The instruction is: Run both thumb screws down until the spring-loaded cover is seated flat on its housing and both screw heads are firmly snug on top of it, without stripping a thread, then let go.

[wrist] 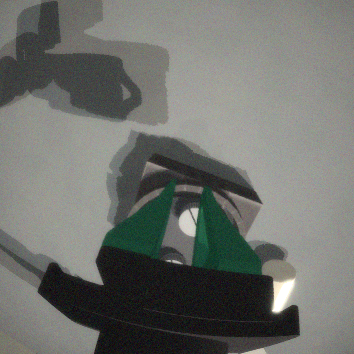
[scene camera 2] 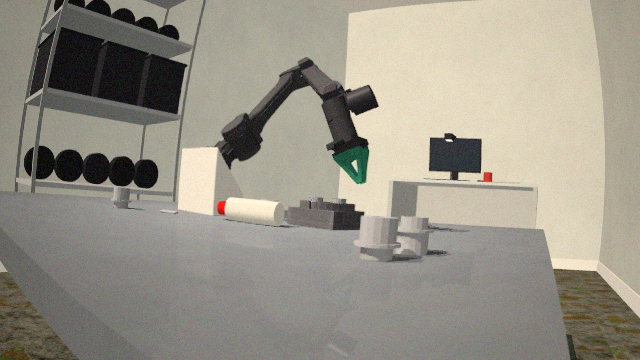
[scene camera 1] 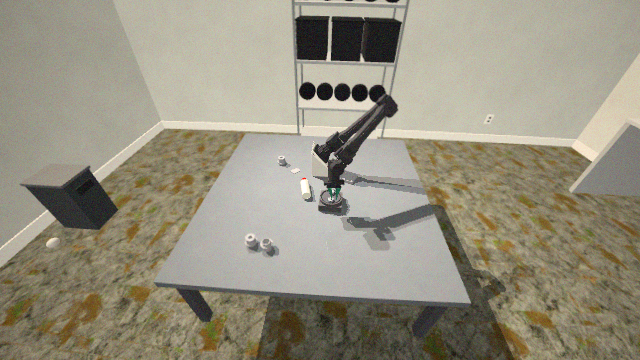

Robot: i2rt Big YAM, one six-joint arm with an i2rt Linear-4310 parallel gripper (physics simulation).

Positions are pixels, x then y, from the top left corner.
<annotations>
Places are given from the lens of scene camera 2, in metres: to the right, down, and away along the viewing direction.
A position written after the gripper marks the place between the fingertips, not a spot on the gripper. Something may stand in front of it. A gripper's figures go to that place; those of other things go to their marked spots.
gripper [scene camera 2: 361, 183]: 0.09, 0.01, 0.92
white cylinder with red cap [scene camera 2: 270, 213]: -0.10, 0.07, 0.82
</annotations>
